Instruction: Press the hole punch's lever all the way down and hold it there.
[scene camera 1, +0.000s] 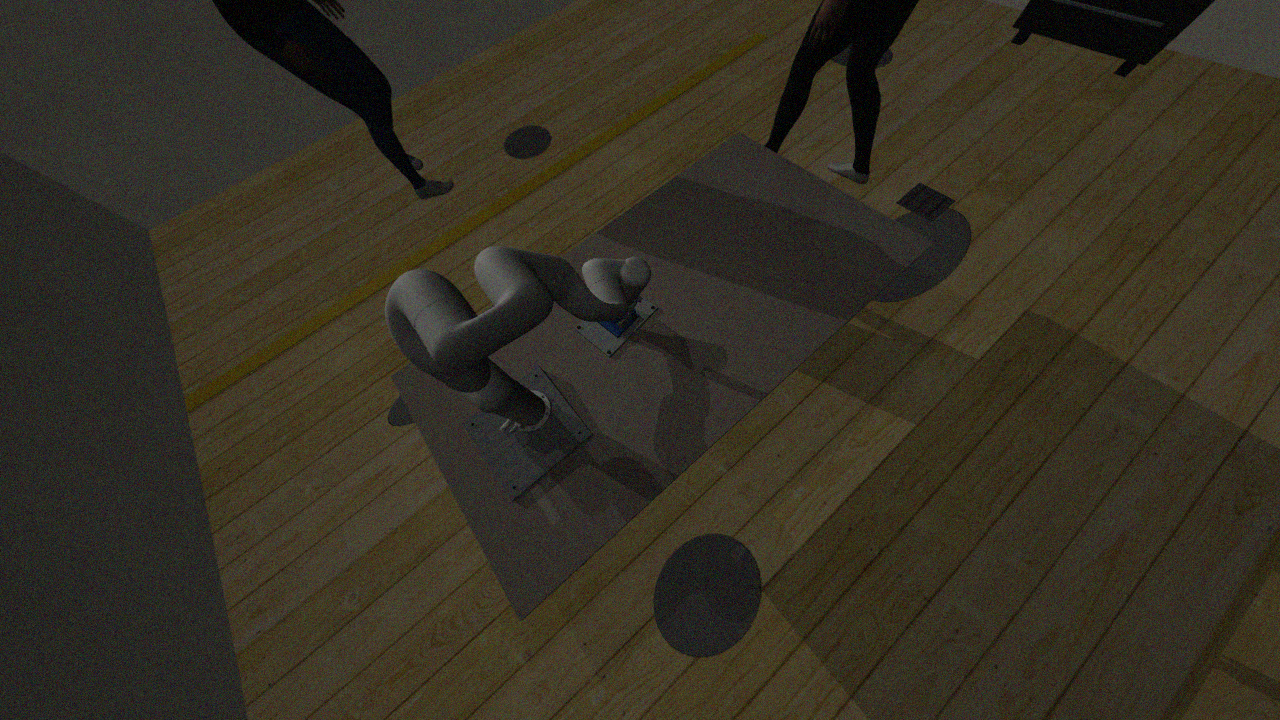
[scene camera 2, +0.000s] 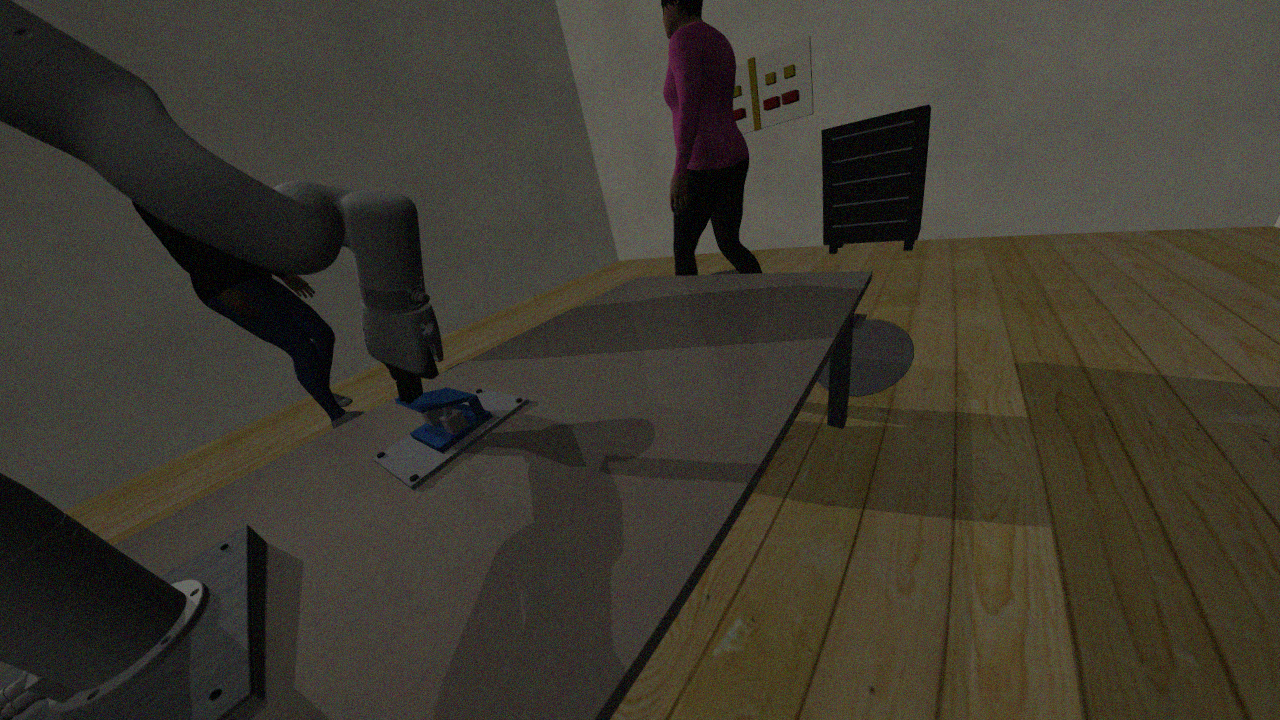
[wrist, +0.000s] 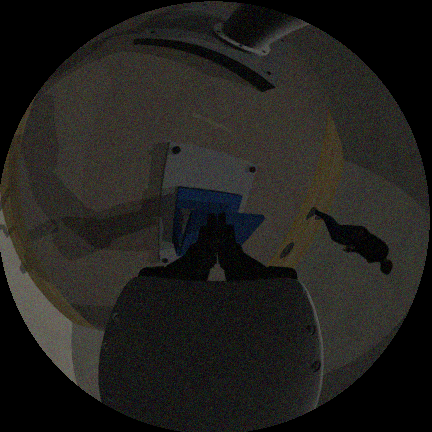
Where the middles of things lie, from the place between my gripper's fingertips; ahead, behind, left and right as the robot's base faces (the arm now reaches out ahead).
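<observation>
Counted from my hand, the pale mounting plate (scene camera 2: 412, 462) is 100 mm below, 40 mm ahead and 30 mm to the left. As for the blue lever (scene camera 2: 444, 398), my hand is 40 mm above it, 40 mm short of it and 30 mm to the right of it.
</observation>
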